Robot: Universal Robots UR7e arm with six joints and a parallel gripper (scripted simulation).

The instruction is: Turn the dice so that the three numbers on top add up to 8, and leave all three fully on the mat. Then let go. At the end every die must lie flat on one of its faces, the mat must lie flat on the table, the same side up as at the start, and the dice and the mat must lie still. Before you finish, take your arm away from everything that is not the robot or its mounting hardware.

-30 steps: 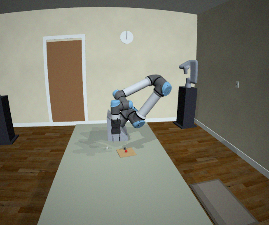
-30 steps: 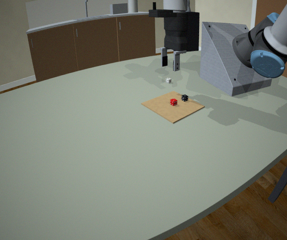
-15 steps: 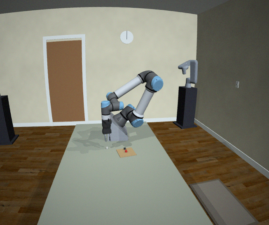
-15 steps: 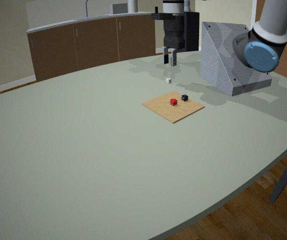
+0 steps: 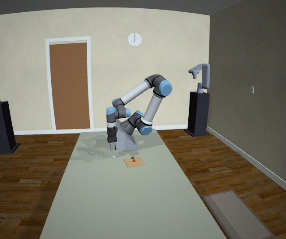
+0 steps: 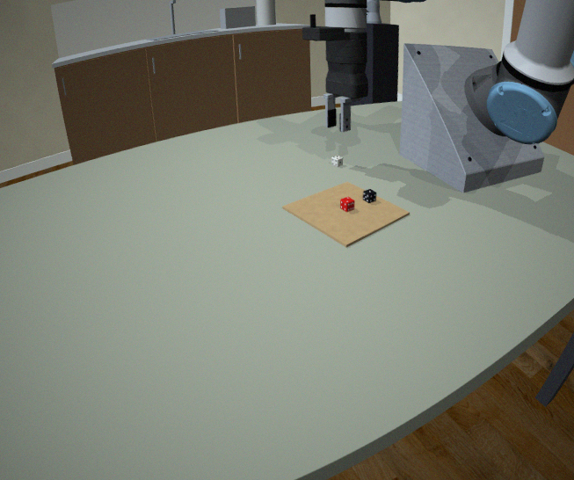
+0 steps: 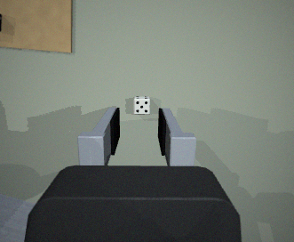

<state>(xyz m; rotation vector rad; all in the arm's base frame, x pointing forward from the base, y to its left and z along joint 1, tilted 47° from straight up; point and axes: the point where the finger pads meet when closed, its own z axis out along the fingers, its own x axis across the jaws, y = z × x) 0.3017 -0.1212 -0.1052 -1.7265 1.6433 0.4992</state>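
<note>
The white die is 9 cm below my hand. Also, from my hand: tan mat 15 cm to the left, 11 cm ahead, 9 cm below; then red die 15 cm to the left, 11 cm ahead, 8 cm below.
</note>
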